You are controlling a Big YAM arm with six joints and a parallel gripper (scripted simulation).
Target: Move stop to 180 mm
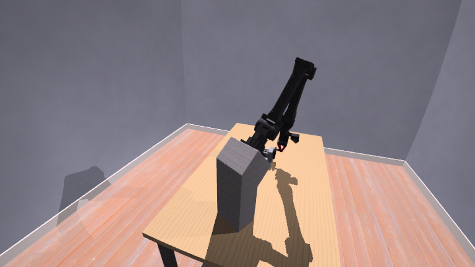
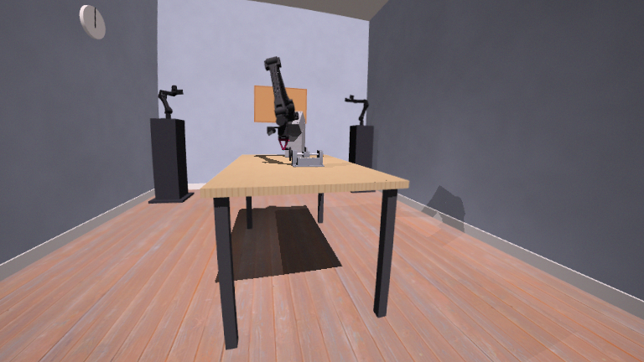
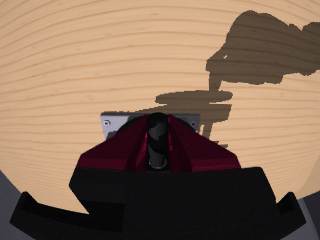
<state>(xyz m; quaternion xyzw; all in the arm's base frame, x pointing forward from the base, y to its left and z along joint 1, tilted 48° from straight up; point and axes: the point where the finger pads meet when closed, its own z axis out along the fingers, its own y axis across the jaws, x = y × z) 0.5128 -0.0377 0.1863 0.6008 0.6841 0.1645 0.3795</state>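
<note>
Now: the black handwheel handle 10 mm to the left of my hand.
</note>
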